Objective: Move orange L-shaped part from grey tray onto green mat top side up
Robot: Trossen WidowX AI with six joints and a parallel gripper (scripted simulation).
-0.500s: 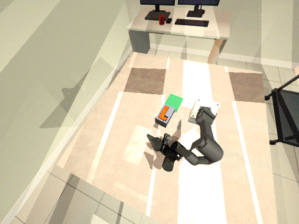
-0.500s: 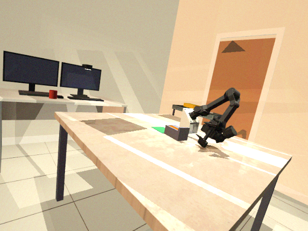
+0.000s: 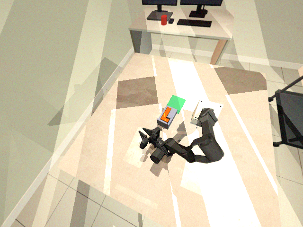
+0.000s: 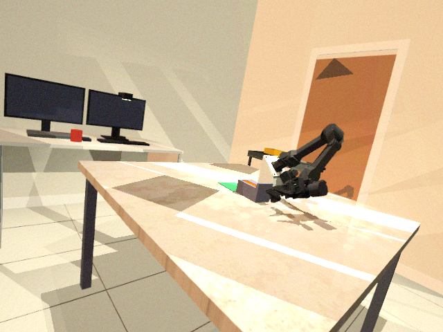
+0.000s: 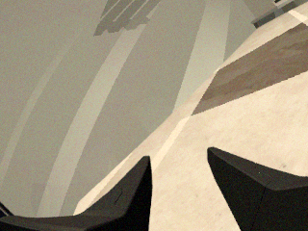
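The orange L-shaped part is 15 cm to the right of my gripper tip, 14 cm behind it and 5 cm below it. The rest, counted from my gripper tip: green mat 31 cm to the right, 19 cm behind, 12 cm below.
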